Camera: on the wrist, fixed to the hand. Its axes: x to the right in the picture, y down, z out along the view.
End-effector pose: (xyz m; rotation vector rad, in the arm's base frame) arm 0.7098 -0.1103 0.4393 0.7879 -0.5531 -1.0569
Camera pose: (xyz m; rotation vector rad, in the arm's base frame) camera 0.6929 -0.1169 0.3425 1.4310 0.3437 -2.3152
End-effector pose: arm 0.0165 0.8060 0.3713 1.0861 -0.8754 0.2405
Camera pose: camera 0.0862 0.8028 0.3018 1.5091 0.3267 -0.8995
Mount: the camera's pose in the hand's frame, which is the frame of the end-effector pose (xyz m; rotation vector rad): -0.0039 -0.0877 -0.0447 0.1010 0.2043 -1.5635
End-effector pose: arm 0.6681 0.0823 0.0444 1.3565 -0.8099 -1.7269
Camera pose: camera 0.6955 0.1282 -0.0384 -1.9020 -0.4361 1.9273
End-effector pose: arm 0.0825 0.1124 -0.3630 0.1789 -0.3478 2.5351
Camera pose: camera 0.1321 0.1936 -0.3883 0.1343 0.0514 1.0003
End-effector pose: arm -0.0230 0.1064 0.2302 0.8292 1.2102 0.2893
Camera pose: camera -0.0844 0.0625 0.1668 -0.2381 1.7243 -0.9819
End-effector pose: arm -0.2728 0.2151 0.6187 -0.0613 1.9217 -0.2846
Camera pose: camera -0.3211 0.1383 0.6571 -1.5223 1.6513 -1.4271
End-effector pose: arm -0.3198 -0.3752 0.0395 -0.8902 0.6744 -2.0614
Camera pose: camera -0.3915 -0.3160 0.0721 0.9019 0.1603 2.3496
